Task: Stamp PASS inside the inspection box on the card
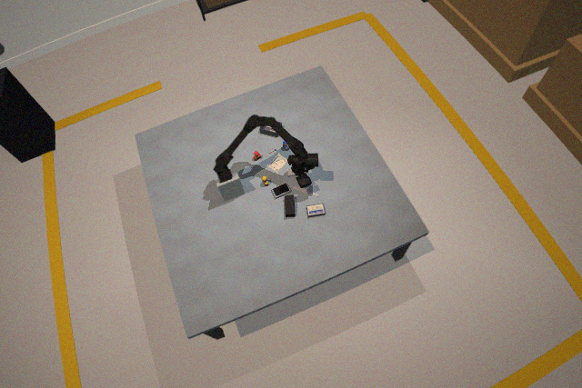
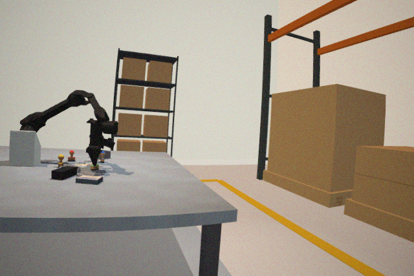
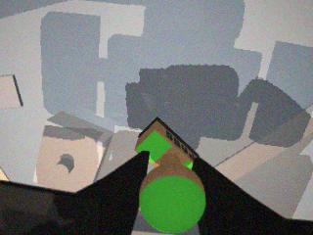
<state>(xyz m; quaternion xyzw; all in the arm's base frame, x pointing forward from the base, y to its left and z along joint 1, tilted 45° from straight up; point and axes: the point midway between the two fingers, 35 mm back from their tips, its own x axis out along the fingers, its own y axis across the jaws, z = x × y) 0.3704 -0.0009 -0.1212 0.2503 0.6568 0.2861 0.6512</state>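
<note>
The ink pad lies 12 cm behind my gripper tip, 2 cm below it and 1 cm to the right of it. Also, from my gripper tip: black block (12 cm to the right, 11 cm behind, 1 cm below); then green-knobbed stamp (right at my gripper tip); then card (16 cm to the left, 7 cm behind, 3 cm below).
</note>
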